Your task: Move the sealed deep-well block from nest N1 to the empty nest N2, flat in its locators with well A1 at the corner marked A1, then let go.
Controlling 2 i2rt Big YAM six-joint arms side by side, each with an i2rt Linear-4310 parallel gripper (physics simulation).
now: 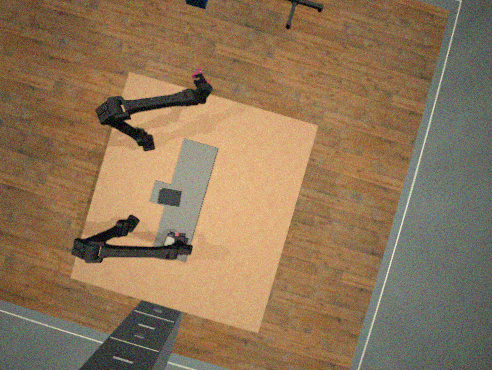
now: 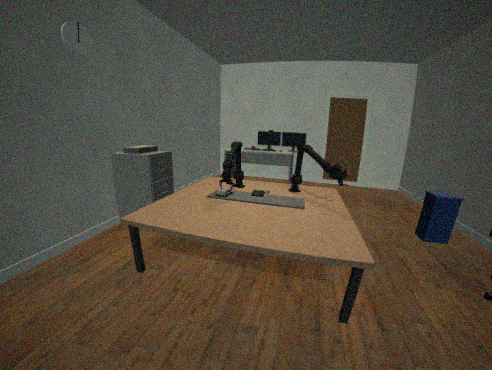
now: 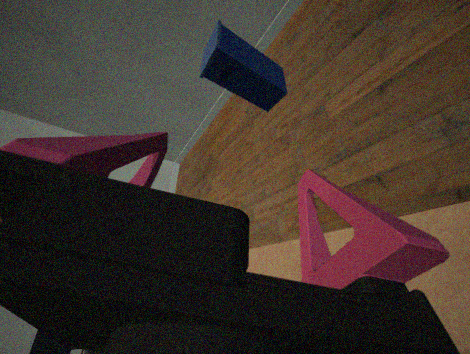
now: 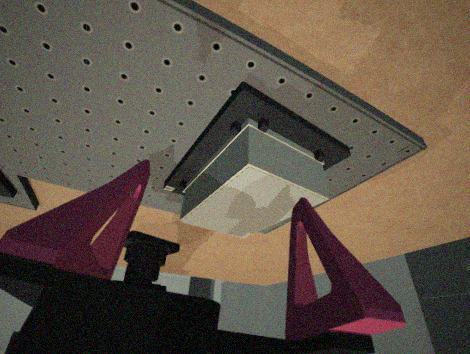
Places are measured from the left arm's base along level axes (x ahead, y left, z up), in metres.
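Pixels of known places: left gripper, fingertip midpoint: (image 1: 203, 74) (image 2: 350, 180) (image 3: 237, 159); right gripper, fingertip midpoint: (image 1: 182, 241) (image 2: 226, 189) (image 4: 226, 185); left arm's base, link origin: (image 1: 148, 143) (image 2: 294, 191); right arm's base, link origin: (image 1: 131, 223) (image 2: 239, 186) (image 4: 149, 241).
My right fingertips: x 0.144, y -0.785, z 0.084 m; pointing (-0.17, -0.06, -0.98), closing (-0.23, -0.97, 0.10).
Note:
For each thing: its middle in the pictures, then the offset to it from my right fingertips. Level surfaces: height alone.
- sealed deep-well block, body centre: (image 4: 245, 192) (image 1: 174, 243) (image 2: 224, 191) dx -0.076, dy -0.014, dz -0.039 m
- nest N1, body centre: (image 4: 245, 173) dx -0.076, dy -0.014, dz -0.060 m
- grey perforated board, surface height: dz -0.071 m
- wooden table, surface height: dz -0.084 m
The sealed deep-well block (image 1: 170, 240) (image 2: 223, 192) (image 4: 255, 195), grey with a pale top, sits in nest N1 (image 4: 215, 140), a dark plate at one end of the perforated board. Its A1 corner cannot be made out. A dark, empty nest (image 1: 170, 197) (image 2: 258, 193), apparently N2, is near the board's middle. My right gripper (image 1: 177, 235) (image 2: 226, 187) (image 4: 226, 185) is open and empty, pointing down a little above the block; its shadow falls on the lid. My left gripper (image 1: 202, 76) (image 2: 346, 179) (image 3: 237, 159) is open and empty, raised far from the board, near the table's edge.
The grey perforated board (image 1: 197, 170) (image 2: 285, 201) (image 4: 107, 55) lies on the wooden table (image 1: 250, 200) (image 2: 240, 225). A drawer cabinet (image 2: 132, 185) stands beyond the table. A blue bin (image 2: 440, 217) (image 3: 245, 70) stands on the floor.

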